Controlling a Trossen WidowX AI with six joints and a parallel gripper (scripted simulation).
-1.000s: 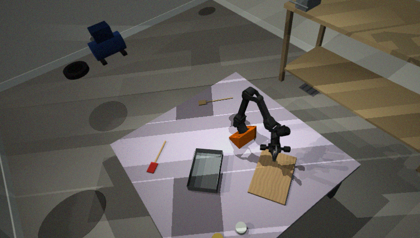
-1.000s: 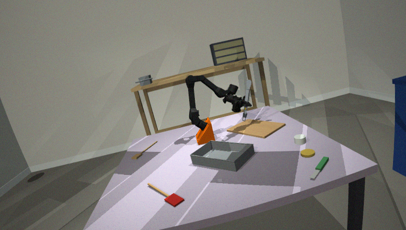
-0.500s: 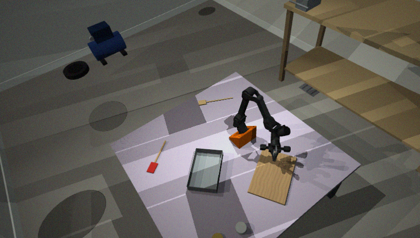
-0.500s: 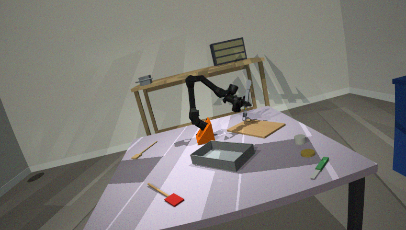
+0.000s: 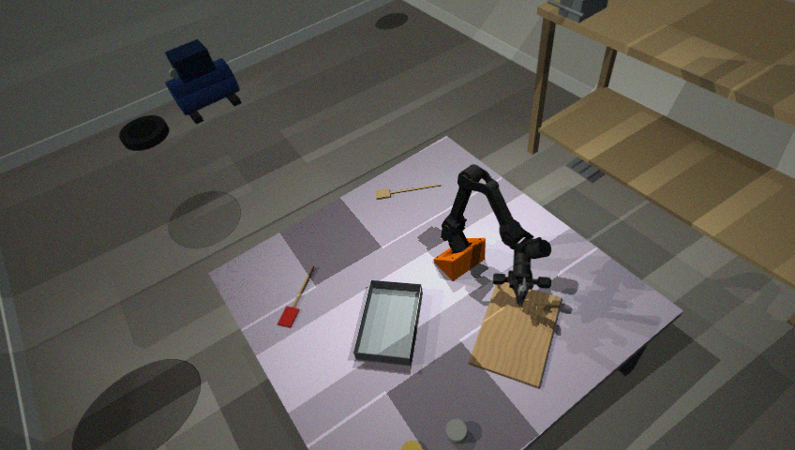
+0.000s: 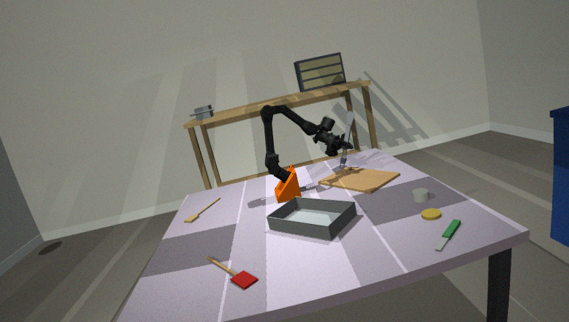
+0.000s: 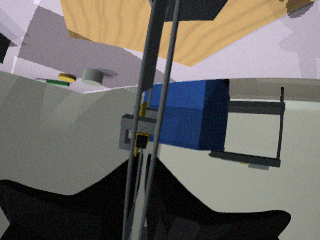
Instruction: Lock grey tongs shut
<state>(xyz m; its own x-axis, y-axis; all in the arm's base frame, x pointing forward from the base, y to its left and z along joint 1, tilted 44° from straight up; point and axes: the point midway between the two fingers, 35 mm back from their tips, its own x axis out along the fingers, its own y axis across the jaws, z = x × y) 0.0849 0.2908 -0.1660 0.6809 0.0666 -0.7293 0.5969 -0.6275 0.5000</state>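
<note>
Right now the wooden board is 16 cm below my gripper tip. Round my gripper tip: tongs arm: 6 cm above, 2 cm behind, 1 cm to the right; white cylinder: 41 cm ahead, 15 cm below, 8 cm to the left; roasting tin: 36 cm to the right, 29 cm ahead, 14 cm below.
</note>
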